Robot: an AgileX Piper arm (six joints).
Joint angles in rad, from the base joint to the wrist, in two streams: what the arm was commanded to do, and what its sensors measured. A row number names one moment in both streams.
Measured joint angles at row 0:
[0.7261 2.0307 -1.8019 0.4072 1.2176 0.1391]
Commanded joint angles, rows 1 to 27:
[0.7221 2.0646 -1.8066 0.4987 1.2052 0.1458]
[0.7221 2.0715 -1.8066 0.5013 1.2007 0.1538]
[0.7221 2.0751 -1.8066 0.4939 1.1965 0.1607]
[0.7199 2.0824 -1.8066 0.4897 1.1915 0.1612]
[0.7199 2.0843 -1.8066 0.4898 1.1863 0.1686]
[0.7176 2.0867 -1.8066 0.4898 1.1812 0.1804]
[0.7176 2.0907 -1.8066 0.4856 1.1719 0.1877]
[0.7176 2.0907 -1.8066 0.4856 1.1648 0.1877]
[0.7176 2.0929 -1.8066 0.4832 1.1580 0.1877]
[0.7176 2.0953 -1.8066 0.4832 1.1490 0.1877]
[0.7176 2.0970 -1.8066 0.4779 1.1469 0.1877]
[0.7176 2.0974 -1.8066 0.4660 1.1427 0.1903]
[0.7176 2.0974 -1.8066 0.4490 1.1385 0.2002]
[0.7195 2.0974 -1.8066 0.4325 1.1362 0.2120]
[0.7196 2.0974 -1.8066 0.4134 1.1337 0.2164]
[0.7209 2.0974 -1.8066 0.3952 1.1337 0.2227]
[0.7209 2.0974 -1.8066 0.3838 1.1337 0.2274]
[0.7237 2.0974 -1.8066 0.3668 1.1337 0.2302]
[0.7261 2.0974 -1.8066 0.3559 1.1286 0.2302]
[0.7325 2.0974 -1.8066 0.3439 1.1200 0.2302]
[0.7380 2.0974 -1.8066 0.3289 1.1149 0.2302]
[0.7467 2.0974 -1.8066 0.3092 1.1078 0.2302]
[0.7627 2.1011 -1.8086 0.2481 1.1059 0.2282]
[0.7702 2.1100 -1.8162 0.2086 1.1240 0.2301]
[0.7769 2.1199 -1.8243 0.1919 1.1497 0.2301]
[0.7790 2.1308 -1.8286 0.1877 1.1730 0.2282]
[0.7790 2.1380 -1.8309 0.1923 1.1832 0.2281]
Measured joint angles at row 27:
[0.7713 2.1138 -1.8162 0.2232 1.1377 0.2261]
